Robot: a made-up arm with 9 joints.
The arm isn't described. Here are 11 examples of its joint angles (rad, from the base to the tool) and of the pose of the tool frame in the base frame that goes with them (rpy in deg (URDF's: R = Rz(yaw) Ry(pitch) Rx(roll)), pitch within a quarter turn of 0, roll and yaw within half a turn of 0; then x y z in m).
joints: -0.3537 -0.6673 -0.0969 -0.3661 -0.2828 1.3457 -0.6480 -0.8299 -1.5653
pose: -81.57 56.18 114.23 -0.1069 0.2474 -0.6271
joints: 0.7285 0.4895 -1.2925 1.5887 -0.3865 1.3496 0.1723 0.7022 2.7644
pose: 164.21 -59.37 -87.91 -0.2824 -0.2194 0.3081
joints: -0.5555 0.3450 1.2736 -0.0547 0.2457 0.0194 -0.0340 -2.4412 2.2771
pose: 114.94 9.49 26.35 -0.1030 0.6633 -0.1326
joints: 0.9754 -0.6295 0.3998 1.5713 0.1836 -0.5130 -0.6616 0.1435 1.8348
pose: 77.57 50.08 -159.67 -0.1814 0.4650 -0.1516
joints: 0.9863 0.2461 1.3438 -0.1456 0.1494 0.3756 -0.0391 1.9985 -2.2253
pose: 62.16 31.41 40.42 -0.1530 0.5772 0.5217
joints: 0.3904 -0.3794 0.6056 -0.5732 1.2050 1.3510 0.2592 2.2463 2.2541
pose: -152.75 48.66 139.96 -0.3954 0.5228 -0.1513
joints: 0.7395 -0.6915 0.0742 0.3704 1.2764 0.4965 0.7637 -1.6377 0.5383
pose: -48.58 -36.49 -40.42 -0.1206 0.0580 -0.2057
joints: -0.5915 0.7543 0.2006 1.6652 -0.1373 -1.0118 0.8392 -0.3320 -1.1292
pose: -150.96 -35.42 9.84 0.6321 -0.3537 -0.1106
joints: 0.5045 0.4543 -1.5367 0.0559 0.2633 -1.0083 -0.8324 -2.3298 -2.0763
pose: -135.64 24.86 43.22 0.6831 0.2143 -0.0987
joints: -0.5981 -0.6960 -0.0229 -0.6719 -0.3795 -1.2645 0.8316 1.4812 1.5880
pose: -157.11 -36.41 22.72 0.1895 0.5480 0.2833
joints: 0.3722 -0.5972 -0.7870 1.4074 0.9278 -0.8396 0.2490 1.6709 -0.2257
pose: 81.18 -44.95 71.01 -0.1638 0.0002 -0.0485
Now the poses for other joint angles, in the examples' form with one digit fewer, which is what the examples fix.
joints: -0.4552 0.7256 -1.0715 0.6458 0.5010 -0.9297 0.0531 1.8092 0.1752
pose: -8.7 -36.0 106.6 0.243 0.007 -0.090
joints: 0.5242 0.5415 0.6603 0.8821 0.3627 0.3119 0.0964 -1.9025 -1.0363
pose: -138.6 -20.0 88.3 0.605 0.544 0.219
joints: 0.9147 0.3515 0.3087 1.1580 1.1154 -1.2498 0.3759 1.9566 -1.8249
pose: 149.7 58.4 82.4 0.334 0.376 0.287
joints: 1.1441 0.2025 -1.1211 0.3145 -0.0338 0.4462 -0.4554 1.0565 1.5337
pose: 118.9 -12.1 125.2 -0.228 0.583 0.051
